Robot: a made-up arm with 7 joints.
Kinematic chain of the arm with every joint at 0, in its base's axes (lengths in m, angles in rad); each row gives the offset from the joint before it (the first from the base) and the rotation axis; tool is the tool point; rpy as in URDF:
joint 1: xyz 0 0 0.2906 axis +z
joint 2: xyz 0 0 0 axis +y
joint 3: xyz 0 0 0.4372 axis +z
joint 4: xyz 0.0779 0 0 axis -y
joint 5: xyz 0.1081 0 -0.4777 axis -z
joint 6: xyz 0 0 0 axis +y
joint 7: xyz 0.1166 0 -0.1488 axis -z
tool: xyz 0 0 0 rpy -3.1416 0 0
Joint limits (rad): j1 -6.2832..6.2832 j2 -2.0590..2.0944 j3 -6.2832..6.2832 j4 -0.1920..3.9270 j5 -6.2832..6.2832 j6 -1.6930..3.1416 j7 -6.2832..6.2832
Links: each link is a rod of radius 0.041 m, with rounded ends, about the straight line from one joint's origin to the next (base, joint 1, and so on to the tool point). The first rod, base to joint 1, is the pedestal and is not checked.
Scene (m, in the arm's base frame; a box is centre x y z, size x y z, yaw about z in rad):
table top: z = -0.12
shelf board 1: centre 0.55 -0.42 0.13 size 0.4 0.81 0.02 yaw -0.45
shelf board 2: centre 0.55 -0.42 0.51 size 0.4 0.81 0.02 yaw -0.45
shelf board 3: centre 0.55 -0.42 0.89 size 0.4 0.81 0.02 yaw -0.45
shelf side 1: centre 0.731 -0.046 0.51 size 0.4 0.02 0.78 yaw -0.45
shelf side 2: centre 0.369 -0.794 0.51 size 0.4 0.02 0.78 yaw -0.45
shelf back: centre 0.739 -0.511 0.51 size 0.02 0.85 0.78 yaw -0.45
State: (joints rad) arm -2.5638 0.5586 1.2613 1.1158 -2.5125 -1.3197 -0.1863
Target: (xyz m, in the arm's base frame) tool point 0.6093 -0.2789 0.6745
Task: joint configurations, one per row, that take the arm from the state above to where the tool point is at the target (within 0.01 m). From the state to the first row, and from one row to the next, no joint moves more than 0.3 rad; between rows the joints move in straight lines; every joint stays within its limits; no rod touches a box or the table.
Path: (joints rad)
1: -2.4988 0.4674 1.1894 1.3422 -2.5761 -1.2350 -0.2672
2: -2.4339 0.3762 1.1175 1.5686 -2.6396 -1.1503 -0.3481
3: -2.3689 0.2851 1.0456 1.7950 -2.7032 -1.0656 -0.4290
4: -2.1502 0.3476 1.1543 1.7177 -2.5605 -0.8799 -0.3481
5: -1.9314 0.4102 1.2629 1.6405 -2.4178 -0.6941 -0.2672
6: -1.7127 0.4727 1.3715 1.5632 -2.2752 -0.5084 -0.1863

